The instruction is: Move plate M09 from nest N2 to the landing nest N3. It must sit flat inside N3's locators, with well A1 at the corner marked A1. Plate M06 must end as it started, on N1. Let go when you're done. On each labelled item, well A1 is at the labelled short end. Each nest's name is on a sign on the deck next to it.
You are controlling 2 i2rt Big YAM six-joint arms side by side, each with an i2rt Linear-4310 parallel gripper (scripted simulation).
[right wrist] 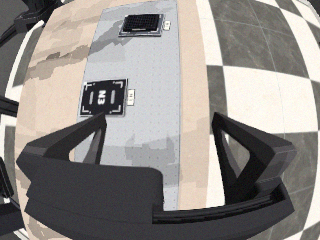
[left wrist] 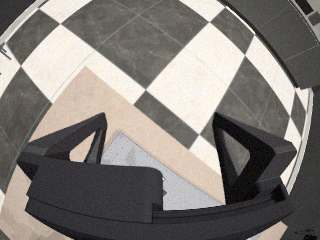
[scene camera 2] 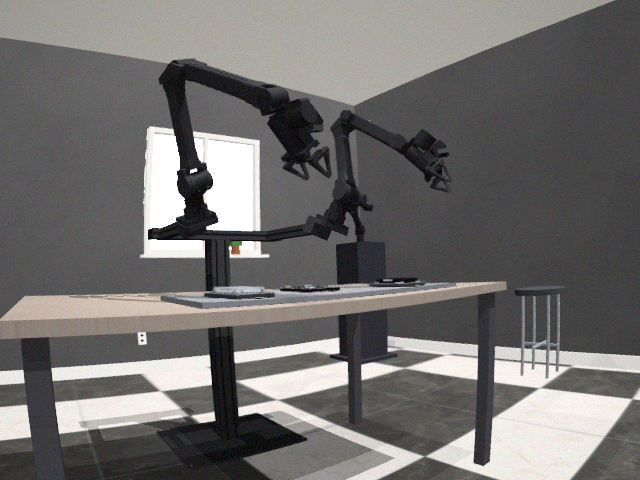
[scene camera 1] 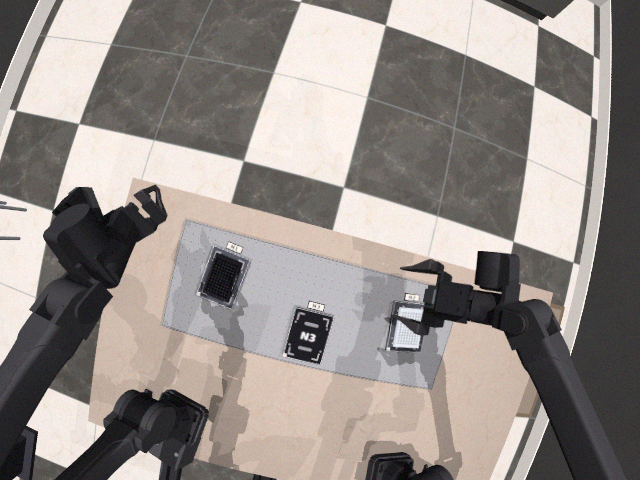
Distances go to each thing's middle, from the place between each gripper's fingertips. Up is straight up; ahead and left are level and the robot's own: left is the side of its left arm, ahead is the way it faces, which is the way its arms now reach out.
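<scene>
With the white plate M09 [scene camera 1: 402, 339] as the reference, my right hand [scene camera 2: 318, 177] is 30 cm above it, 12 cm past it and 19 cm to the left of it. Nest N3 [scene camera 1: 312, 317] is far below my right hand, a good way behind it and a good way to the left of it. The black plate M06 [scene camera 1: 222, 275] is 30 cm below my right hand, 14 cm behind it and 41 cm to the left of it. By its middle, the nest N3 is nearer to my right hand than to my left hand.
My left hand [scene camera 1: 140, 197] is 320 mm above the black plate M06, 150 mm past it and 140 mm to the left of it; going by their middles, the black plate M06 is the nearest to my left hand of the things named here. Counted from my left hand, nest N3 is far below, a fair way behind and far to the right, while the white plate M09 is 330 mm below, 120 mm behind and 740 mm to the right.
</scene>
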